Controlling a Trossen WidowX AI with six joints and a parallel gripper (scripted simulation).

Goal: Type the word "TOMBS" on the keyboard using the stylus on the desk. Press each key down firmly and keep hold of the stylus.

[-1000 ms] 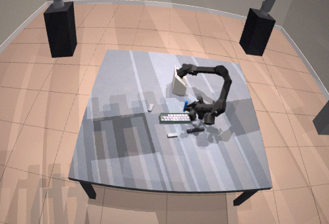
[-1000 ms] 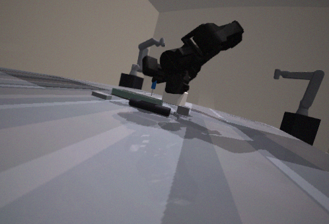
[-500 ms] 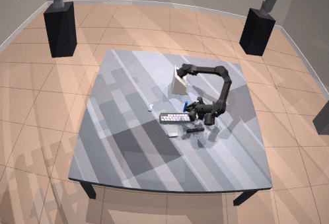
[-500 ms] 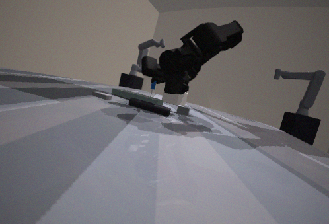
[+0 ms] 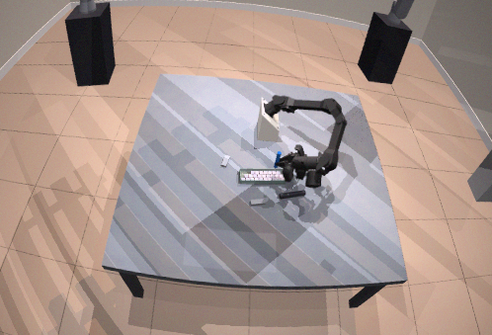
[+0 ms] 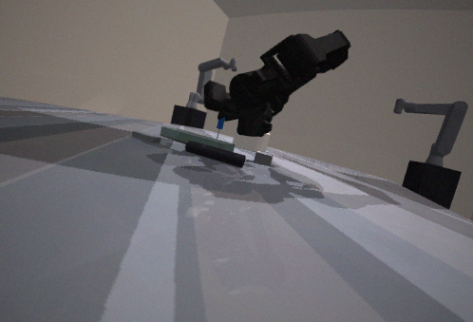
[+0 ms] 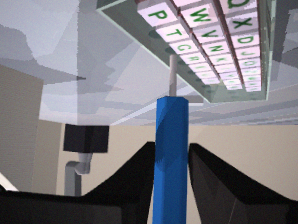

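The small grey cube is 14 cm to the left of my gripper tip and 7 cm below it. From my gripper tip the other things lie so: dark bar (12 cm ahead, 7 cm to the left, 7 cm below); then blue stylus (1 cm below).
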